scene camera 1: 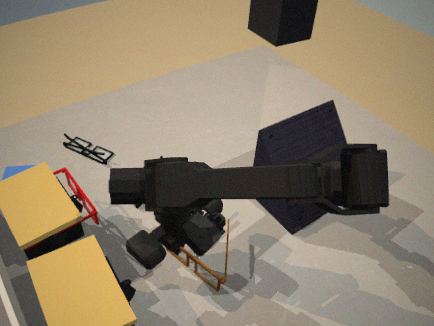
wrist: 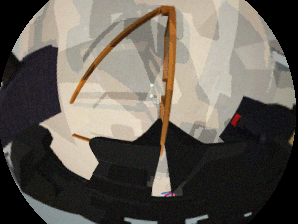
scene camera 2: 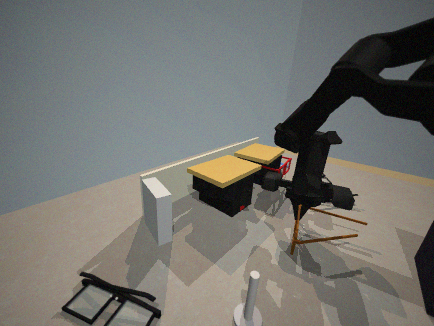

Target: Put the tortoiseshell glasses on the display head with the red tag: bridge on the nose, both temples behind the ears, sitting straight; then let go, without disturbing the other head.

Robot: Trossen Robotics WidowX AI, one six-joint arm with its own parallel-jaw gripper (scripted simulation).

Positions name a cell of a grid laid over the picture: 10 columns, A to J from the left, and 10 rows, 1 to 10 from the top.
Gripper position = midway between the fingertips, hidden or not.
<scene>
I see my gripper (scene camera 1: E8), a white block (scene camera 2: D7), a display head (scene camera 2: G5) and a display head (scene camera 2: F6).
My gripper also shows in the wrist view (wrist: F6) and in scene camera 2 (scene camera 2: G7). Scene camera 1 does not show the white block: it is out of frame.
</scene>
